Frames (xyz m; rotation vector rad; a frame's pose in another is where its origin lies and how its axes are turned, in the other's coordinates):
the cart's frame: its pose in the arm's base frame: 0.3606 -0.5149 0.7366 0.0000 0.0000 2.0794
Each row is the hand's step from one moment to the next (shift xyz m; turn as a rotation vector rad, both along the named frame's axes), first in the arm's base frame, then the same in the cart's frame.
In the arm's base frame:
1: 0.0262 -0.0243 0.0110 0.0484 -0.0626 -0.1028
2: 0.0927 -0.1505 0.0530 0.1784 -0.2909 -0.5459
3: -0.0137 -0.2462 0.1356 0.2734 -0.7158 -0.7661
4: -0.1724 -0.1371 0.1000 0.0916 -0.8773 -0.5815
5: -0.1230 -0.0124 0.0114 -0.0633 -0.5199 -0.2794
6: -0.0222 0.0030 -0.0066 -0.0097 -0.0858 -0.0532
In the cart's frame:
1: -0.0340 -0.0111 0.0110 -0.0782 -0.0118 -0.1028
2: -0.1766 -0.0077 0.0530 -0.3410 -0.0142 -0.5459
3: -0.2084 0.1319 0.1356 -0.7583 0.1098 -0.7661
4: -0.0358 0.2173 0.1000 -0.8109 0.3472 -0.5815
5: 0.0491 0.1135 0.0114 -0.4233 0.3085 -0.2794
6: 0.0134 0.0179 -0.0066 -0.0702 0.0503 -0.0532

